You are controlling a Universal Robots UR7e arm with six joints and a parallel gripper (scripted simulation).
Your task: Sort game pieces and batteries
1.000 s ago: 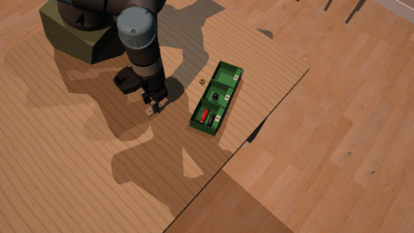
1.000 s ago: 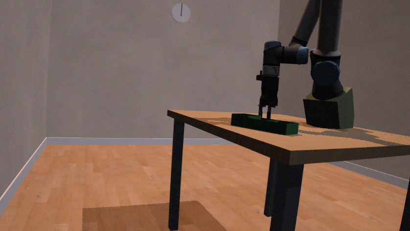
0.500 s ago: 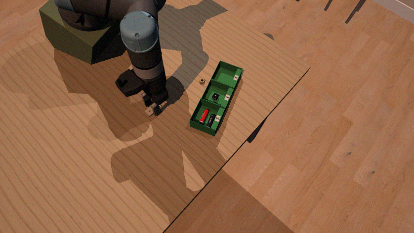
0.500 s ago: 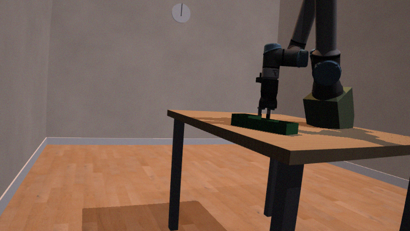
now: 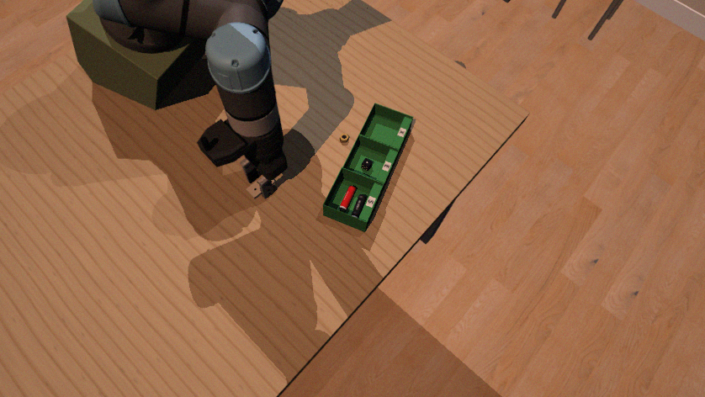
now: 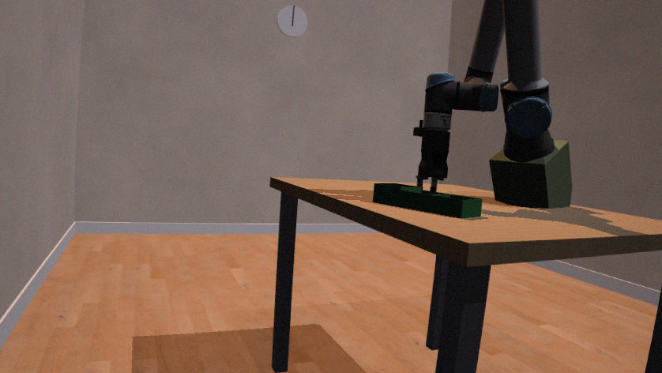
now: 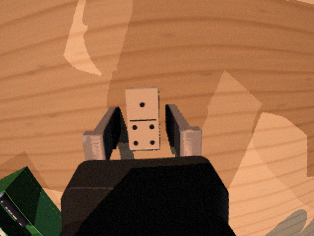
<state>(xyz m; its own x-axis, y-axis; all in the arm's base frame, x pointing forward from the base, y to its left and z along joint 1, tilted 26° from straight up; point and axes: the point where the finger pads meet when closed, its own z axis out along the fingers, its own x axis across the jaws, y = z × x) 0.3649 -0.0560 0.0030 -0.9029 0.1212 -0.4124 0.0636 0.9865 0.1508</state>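
The green three-compartment bin lies 13 cm ahead of my hand and 17 cm to the left of it. From my hand the other things lie so: red battery: 14 cm ahead, 9 cm to the left, 1 cm below; domino: 1 cm below; black battery: 17 cm ahead, 9 cm to the left, 1 cm below.
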